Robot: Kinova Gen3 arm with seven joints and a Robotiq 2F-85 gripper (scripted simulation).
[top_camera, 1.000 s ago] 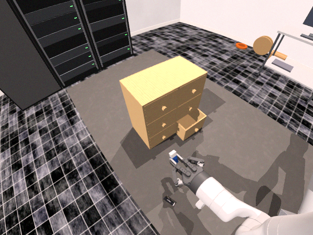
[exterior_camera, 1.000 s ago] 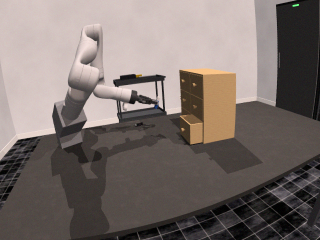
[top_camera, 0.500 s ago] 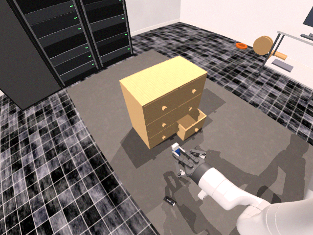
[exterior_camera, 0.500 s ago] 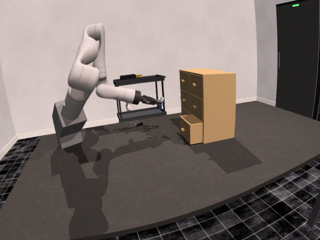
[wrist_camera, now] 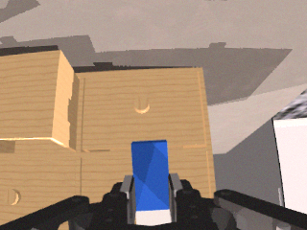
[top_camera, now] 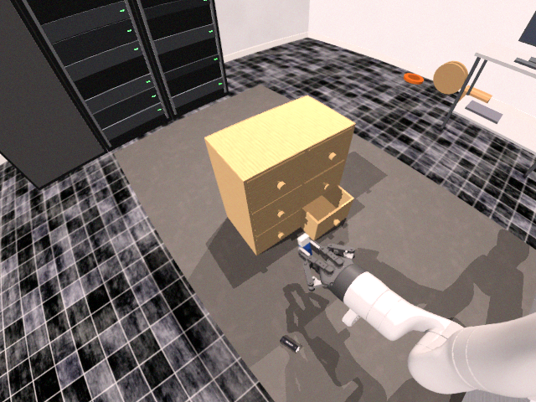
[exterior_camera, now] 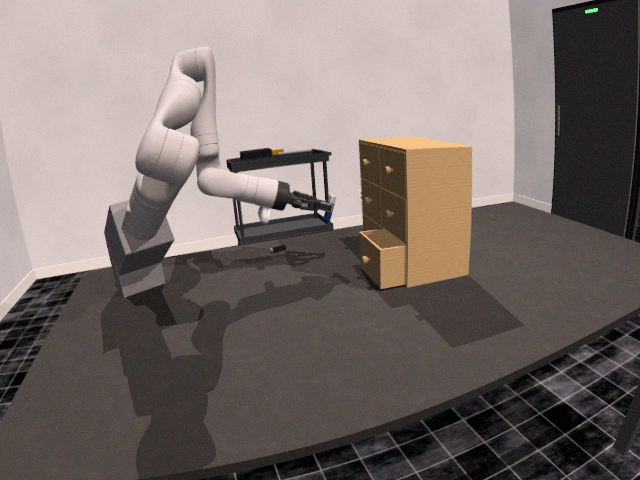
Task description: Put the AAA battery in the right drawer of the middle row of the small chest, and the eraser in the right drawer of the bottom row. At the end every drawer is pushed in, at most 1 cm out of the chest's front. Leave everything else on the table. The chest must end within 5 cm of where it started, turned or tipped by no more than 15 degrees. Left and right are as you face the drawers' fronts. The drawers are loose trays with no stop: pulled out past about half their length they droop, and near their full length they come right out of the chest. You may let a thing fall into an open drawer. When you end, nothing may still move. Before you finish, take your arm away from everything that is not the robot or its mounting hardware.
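My hand is 190 mm short of the green AAA battery, 180 mm to the left of it and 40 mm above it. The rest, counted from my hand: dark AAA battery (160 mm to the left, 150 mm below, 90 mm behind); then white eraser (20 mm ahead).
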